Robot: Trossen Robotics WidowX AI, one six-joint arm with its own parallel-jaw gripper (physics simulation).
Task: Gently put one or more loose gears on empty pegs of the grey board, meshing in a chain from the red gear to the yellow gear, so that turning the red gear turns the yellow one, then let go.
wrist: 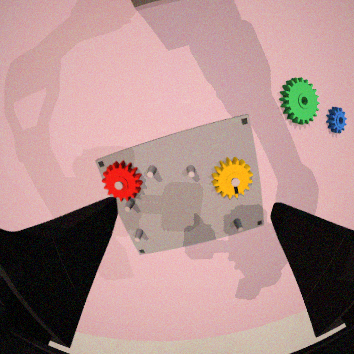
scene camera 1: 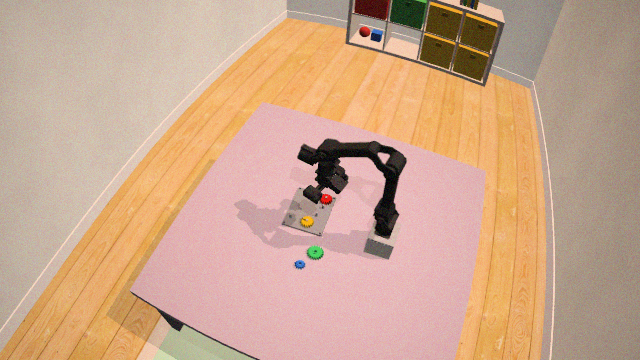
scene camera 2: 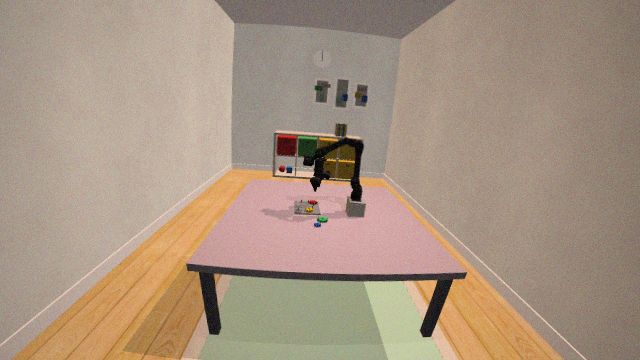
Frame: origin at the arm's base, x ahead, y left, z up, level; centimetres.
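Seen in the pictures: gripper, fingertip midpoint: [wrist: 198, 208] [scene camera 1: 323, 196] [scene camera 2: 317, 189]; arm's base at its link origin: [scene camera 1: 384, 230] [scene camera 2: 355, 199].
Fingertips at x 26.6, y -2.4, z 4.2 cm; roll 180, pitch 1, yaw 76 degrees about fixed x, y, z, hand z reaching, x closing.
Observation:
Offsets run from my fingertips to a thing's middle. Level surfaces: height alone.
The grey board @(dx +5.9, dy -1.3, dz -13.2 cm) [scene camera 1: 295, 210] [scene camera 2: 300, 212] [wrist: 200, 145] lies flat on the table. The red gear @(dx +1.8, dy -9.2, dz -13.1 cm) [scene camera 1: 326, 199] [scene camera 2: 313, 202] [wrist: 125, 180] and the yellow gear @(dx +4.1, dy +5.0, dz -13.1 cm) [scene camera 1: 307, 221] [scene camera 2: 309, 210] [wrist: 230, 172] sit on it, well apart. Between and beside them stand several empty pegs, two of them @(dx +1.2, dy -4.9, dz -12.9 cm) [wrist: 151, 172] @(dx +2.1, dy -0.1, dz -12.9 cm) [wrist: 191, 171] between the gears. The loose green gear @(dx -4.6, dy +16.9, dz -13.9 cm) [scene camera 1: 311, 254] [scene camera 2: 322, 219] [wrist: 290, 104] and smaller loose blue gear @(dx -1.4, dy +24.4, dz -13.9 cm) [scene camera 1: 299, 264] [scene camera 2: 317, 225] [wrist: 333, 120] lie flat on the table, off the board's yellow-gear side. My gripper [scene camera 1: 326, 188] [wrist: 198, 208] is wide open and empty, above the board.
The arm's grey base block [scene camera 1: 379, 247] [scene camera 2: 356, 208] stands on the pink table @(dz -14.7 cm) [scene camera 1: 400, 300] [scene camera 2: 260, 250], right of the board in the scene views. The arm's shadow crosses the board and the table. A shelf unit stands against the far wall, beyond the table.

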